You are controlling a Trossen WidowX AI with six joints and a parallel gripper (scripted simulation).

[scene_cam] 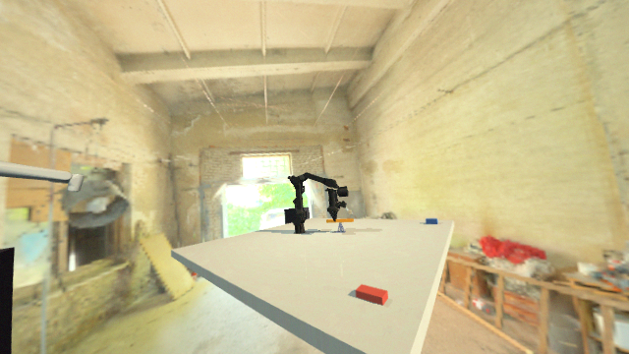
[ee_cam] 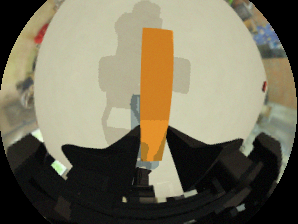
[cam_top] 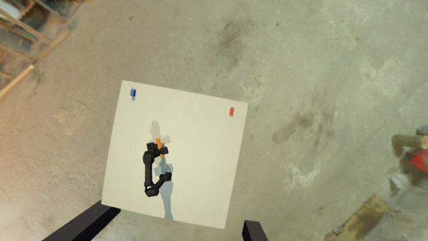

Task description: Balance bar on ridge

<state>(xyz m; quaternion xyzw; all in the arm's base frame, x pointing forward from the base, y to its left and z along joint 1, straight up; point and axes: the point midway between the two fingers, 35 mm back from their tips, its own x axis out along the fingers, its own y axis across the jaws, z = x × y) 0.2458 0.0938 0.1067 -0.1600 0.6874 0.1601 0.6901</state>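
The orange bar is 3 cm ahead of my gripper tip and 1 cm to the left of it. Round my gripper tip: red block (59 cm to the right, 49 cm ahead, 6 cm below); blue block (49 cm ahead, 41 cm to the left, 6 cm below).
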